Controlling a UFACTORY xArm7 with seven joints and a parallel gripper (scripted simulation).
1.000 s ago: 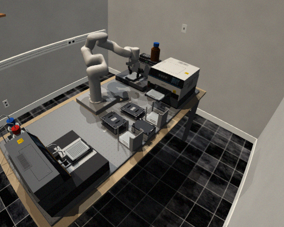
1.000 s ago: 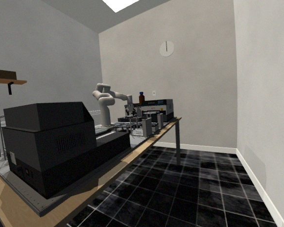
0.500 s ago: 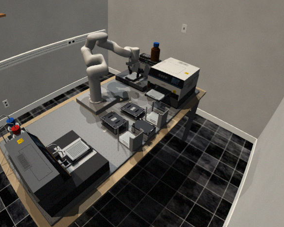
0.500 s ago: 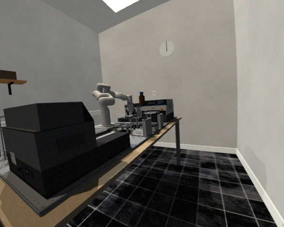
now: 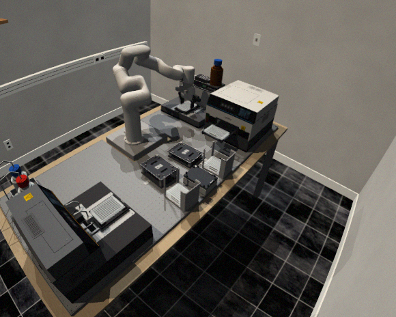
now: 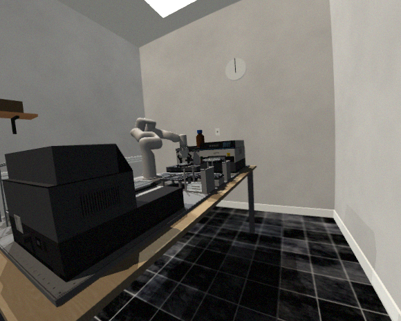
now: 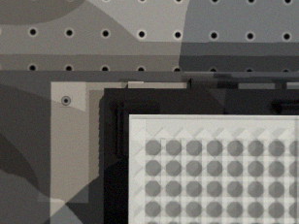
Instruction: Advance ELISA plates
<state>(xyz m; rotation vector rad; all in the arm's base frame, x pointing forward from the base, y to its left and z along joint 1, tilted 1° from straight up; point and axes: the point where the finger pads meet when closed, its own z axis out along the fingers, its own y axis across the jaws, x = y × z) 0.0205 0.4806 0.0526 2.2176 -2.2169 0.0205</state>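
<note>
Right now the dispenser tray is 20 mm below my hand. The rest, counted from my hand: brown bottle (210 mm above, 180 mm to the left, 110 mm ahead); N6 label (300 mm ahead, 290 mm to the right, 80 mm below); dispenser (180 mm to the left, 10 mm above).
</note>
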